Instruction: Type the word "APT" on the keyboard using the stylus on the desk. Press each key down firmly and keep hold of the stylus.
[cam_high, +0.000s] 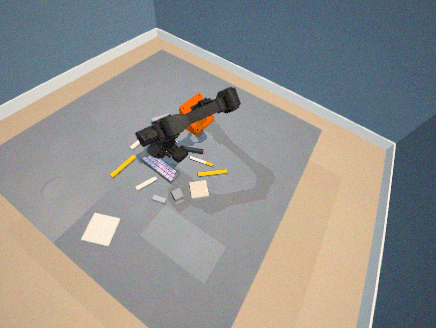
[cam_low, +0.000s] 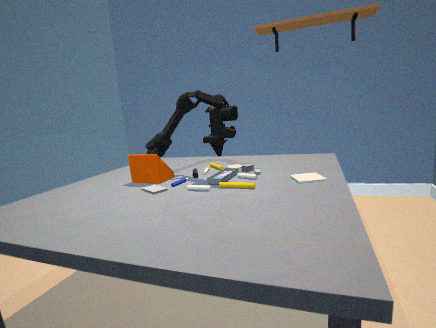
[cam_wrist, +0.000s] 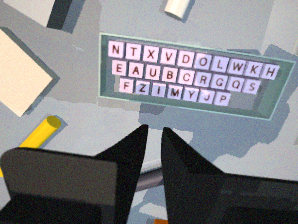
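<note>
My gripper tip is 13 cm past the blue stylus, 12 cm to the left of it and 9 cm above it. Round my gripper tip: stylus tip (13 cm behind, 9 cm to the right, 9 cm below); then keyboard (3 cm ahead, 3 cm to the right, 8 cm below); then dark bar (15 cm behind, 8 cm below).
</note>
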